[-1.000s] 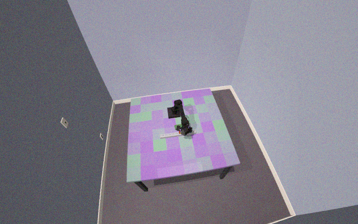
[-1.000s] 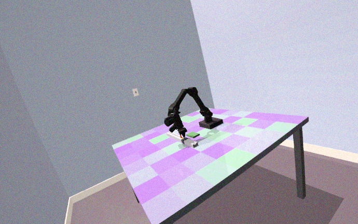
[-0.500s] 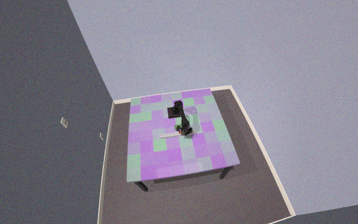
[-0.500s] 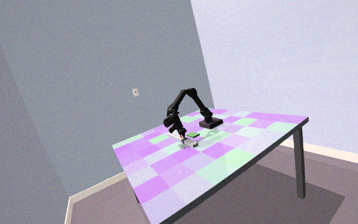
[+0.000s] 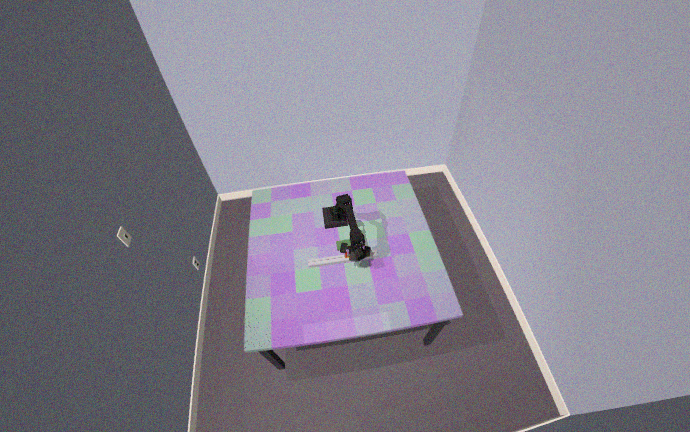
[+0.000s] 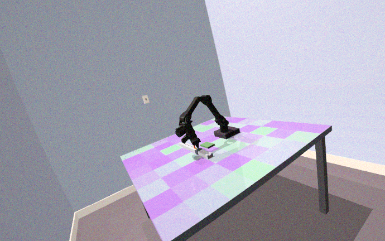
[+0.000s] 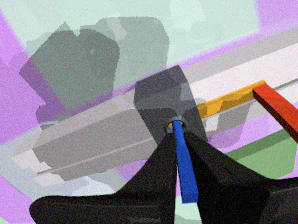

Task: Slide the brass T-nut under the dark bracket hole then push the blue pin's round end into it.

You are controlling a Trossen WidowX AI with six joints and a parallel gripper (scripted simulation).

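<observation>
The blue pin is right at my gripper tip. Also, from my gripper tip: green tray (120 mm behind, 50 mm to the right, 40 mm below).
</observation>
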